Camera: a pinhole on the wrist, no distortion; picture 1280 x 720 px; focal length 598.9 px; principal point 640.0 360.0 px. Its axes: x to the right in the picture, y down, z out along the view. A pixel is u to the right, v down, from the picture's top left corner.
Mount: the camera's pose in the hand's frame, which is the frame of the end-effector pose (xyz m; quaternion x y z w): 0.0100 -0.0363 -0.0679 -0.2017 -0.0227 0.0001 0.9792
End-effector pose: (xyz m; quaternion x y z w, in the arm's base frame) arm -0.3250 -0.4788 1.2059 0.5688 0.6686 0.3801 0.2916
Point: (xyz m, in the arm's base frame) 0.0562 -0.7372 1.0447
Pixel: 203 240
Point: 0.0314 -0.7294 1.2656
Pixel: 160 559
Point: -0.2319 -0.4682 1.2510
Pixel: 610 606
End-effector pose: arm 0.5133 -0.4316 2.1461 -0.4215 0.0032 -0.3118 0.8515
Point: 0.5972 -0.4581 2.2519
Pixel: 1161 57
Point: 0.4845 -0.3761 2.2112
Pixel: 460 100
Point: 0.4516 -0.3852 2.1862
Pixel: 237 80
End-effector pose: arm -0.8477 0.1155 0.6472 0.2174 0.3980 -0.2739 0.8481
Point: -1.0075 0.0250 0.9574
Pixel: outside the picture
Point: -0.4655 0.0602 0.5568
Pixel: 1202 562
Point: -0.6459 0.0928 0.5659
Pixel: 1228 589
